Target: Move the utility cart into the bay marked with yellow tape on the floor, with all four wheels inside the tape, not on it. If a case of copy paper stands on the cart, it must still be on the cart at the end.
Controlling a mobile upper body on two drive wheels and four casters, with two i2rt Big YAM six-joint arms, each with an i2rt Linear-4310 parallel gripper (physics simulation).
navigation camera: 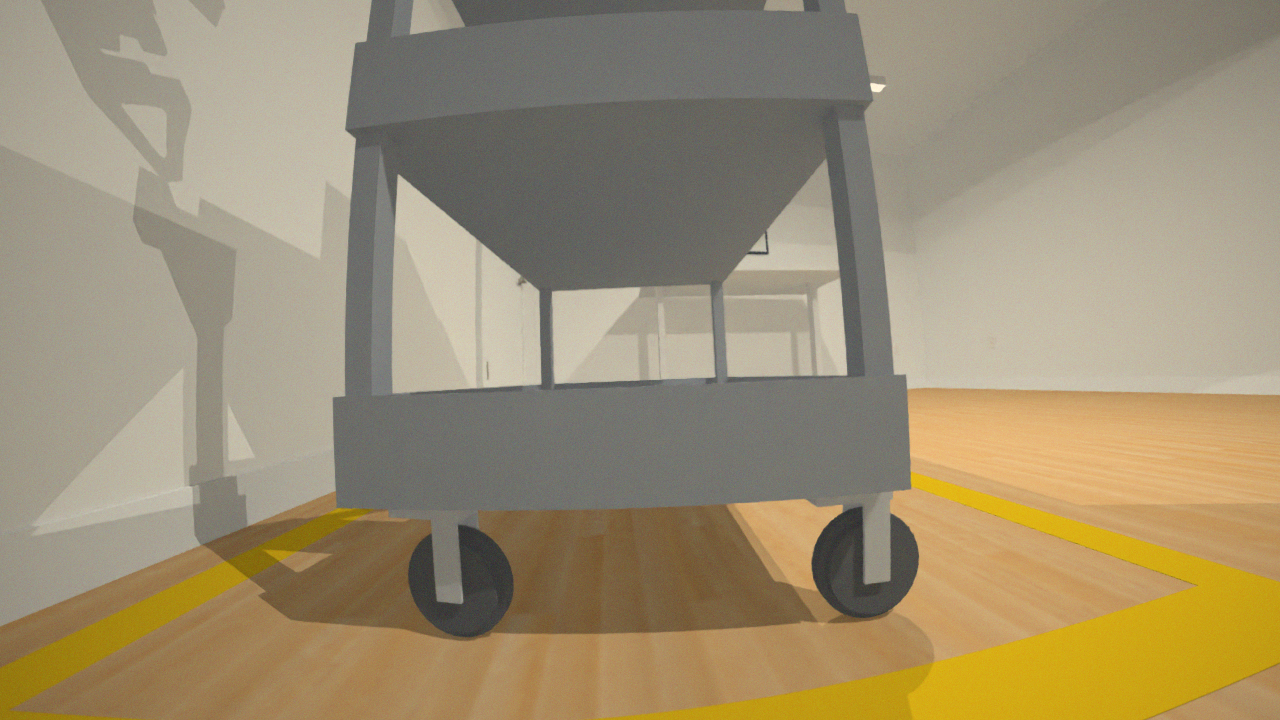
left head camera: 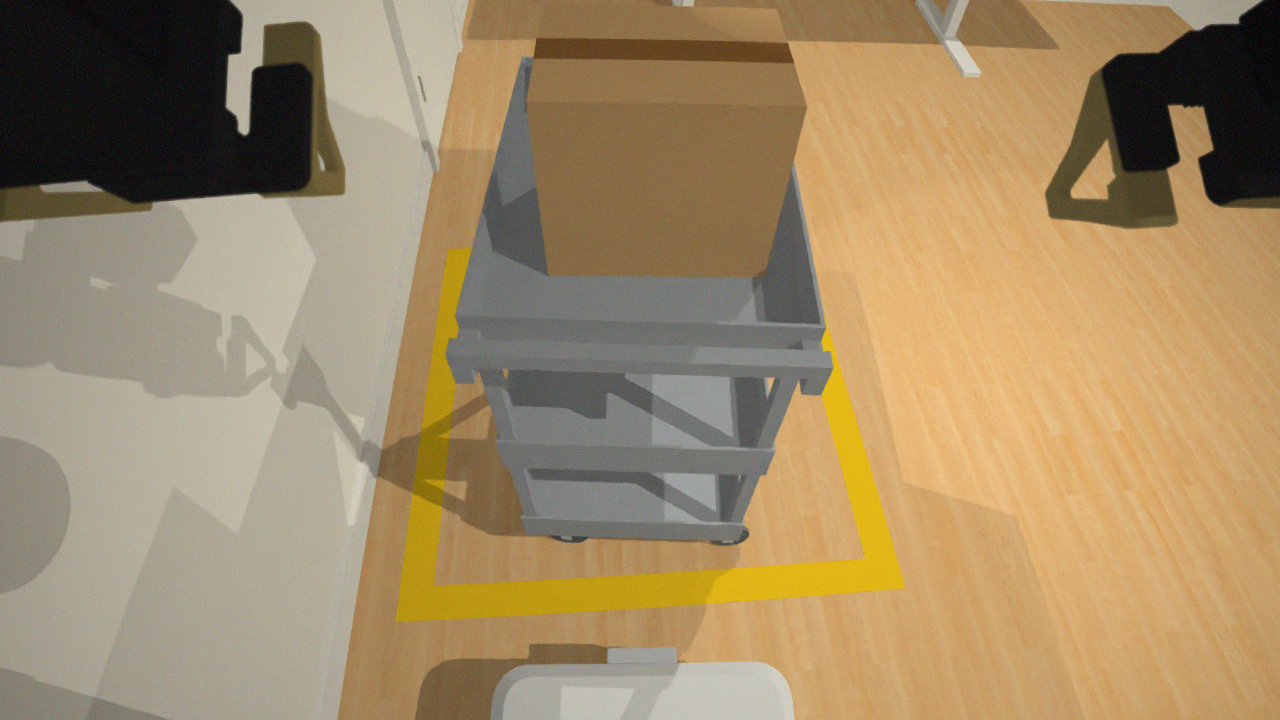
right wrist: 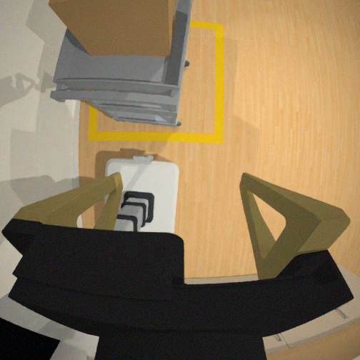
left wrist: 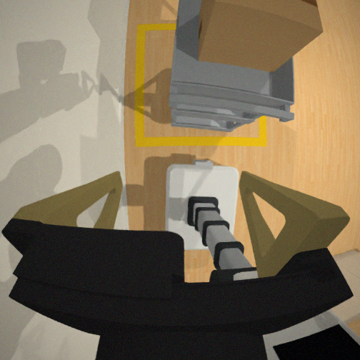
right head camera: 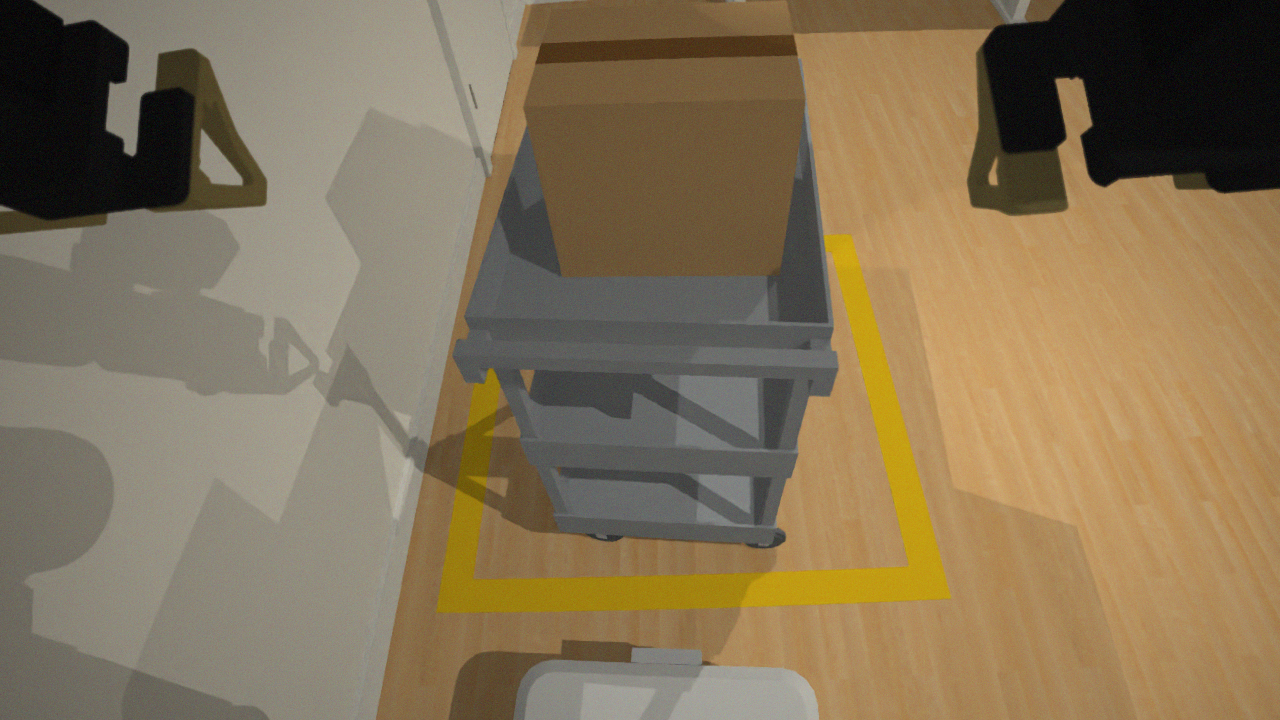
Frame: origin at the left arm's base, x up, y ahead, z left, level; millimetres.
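Seen in the pictures: left gripper, between the fingertips: [left head camera: 244, 189] [right head camera: 182, 202]; right gripper, between the fingertips: [left head camera: 1135, 199] [right head camera: 1074, 184].
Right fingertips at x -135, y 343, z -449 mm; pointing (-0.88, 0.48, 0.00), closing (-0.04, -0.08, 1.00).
A point is followed by its place in that frame.
The grey utility cart [left head camera: 640, 358] @(x -546, y 541, z -210 mm) [right head camera: 644, 358] @(x -546, y 541, z -215 mm) [navigation camera: 617, 447] @(x -1234, y 596, z -213 mm) stands upright, its handle end facing me. A brown case [left head camera: 666, 188] @(x -457, y 738, z -243 mm) [right head camera: 666, 188] @(x -458, y 738, z -238 mm) [left wrist: 255, 35] [right wrist: 125, 30] stands on its top tray. The yellow tape [left head camera: 572, 594] @(x -1409, y 513, z -78 mm) [right head camera: 626, 592] @(x -1410, y 515, z -123 mm) [left wrist: 200, 141] [right wrist: 150, 136] surrounds the cart's base. Both near wheels [navigation camera: 460, 580] @(x -1350, y 626, z -74 mm) [navigation camera: 864, 562] @(x -1351, y 618, z -419 mm) are on wood inside the near strip. In the right wrist view a far wheel [right wrist: 187, 63] is inside the right strip; the other far wheel is hidden. My left gripper [left wrist: 180, 177] and right gripper [right wrist: 180, 176] are open and empty, high on this side of the cart, touching neither cart nor case.
A pale wall [left head camera: 179, 358] @(x -648, y 614, z 426 mm) [right head camera: 223, 358] @(x -651, y 617, z 426 mm) [navigation camera: 89, 313] @(x -1084, y 686, z 430 mm) runs along the left, close to the left tape strip. My white base [left head camera: 644, 694] @(x -1150, y 268, z -227 mm) [right head camera: 666, 694] @(x -1150, y 269, z -228 mm) is just short of the near strip. A white table foot [left head camera: 957, 53] stands on the floor beyond the cart.
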